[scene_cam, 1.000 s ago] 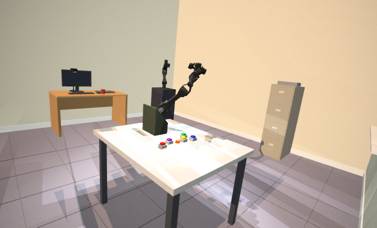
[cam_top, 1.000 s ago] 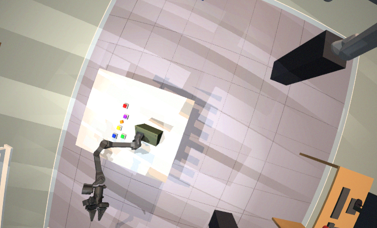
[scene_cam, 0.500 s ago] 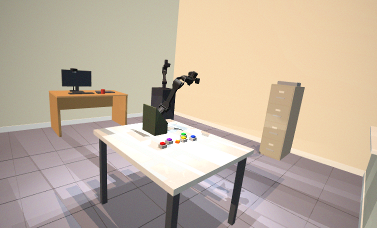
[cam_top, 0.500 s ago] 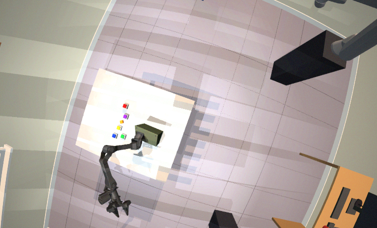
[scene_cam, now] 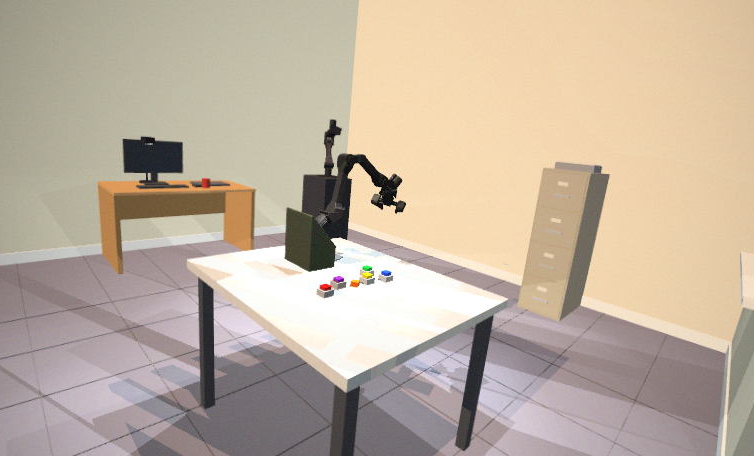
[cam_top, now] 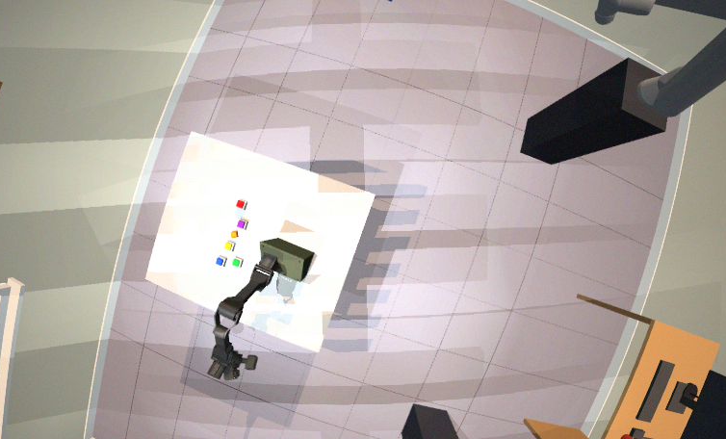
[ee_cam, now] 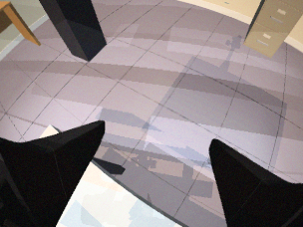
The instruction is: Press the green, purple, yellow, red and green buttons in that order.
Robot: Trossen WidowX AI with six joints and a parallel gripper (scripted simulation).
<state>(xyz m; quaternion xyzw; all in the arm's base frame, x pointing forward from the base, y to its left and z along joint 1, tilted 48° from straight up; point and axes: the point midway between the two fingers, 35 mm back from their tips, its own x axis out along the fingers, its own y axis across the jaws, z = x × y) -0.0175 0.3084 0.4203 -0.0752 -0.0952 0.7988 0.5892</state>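
Now: the green button 25 cm ahead of my gripper tip, 42 cm to the right of it and 18 cm below it. Round my gripper tip: orange block (31 cm ahead, 55 cm to the right, 21 cm below); then yellow button (31 cm ahead, 49 cm to the right, 18 cm below); then blue button (34 cm ahead, 39 cm to the right, 18 cm below).
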